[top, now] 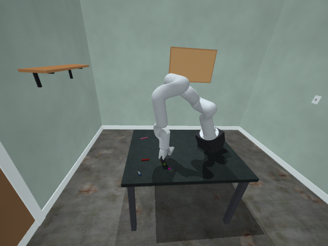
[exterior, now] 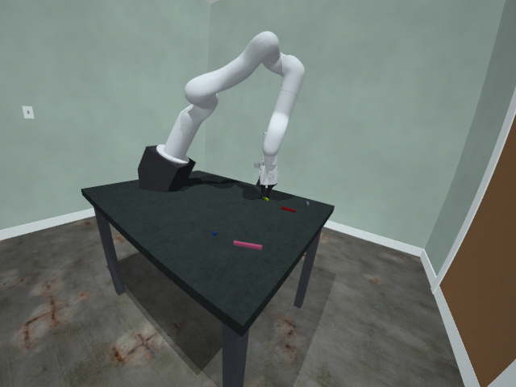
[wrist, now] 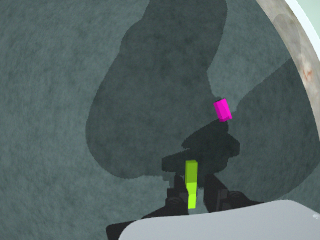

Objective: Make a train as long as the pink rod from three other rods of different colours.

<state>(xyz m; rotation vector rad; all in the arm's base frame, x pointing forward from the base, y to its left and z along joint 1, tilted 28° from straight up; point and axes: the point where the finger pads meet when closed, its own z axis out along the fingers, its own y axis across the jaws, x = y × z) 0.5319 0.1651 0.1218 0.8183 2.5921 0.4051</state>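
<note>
The lime rod lies 3 cm below my hand. The rest, counted from my hand: red rod (16 cm ahead, 7 cm to the right, 3 cm below); grey rod (22 cm ahead, 8 cm to the left, 3 cm below); short magenta rod (5 cm behind, 7 cm to the left, 3 cm below).
</note>
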